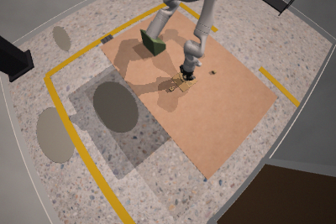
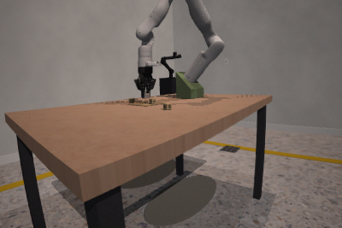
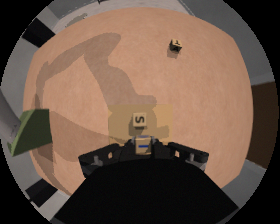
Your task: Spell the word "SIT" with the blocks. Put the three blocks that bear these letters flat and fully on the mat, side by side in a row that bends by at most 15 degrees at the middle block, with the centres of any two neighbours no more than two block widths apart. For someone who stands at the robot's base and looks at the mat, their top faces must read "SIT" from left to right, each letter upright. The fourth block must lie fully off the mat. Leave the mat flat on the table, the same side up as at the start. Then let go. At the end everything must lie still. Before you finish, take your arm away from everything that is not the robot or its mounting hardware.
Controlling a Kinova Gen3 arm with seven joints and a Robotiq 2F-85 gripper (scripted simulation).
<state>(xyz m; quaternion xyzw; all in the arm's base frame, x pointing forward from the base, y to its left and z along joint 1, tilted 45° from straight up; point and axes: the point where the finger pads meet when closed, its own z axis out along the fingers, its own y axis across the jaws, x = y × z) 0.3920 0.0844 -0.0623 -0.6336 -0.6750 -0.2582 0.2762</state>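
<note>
Right now my hand is 50 mm above the tan mat.
</note>
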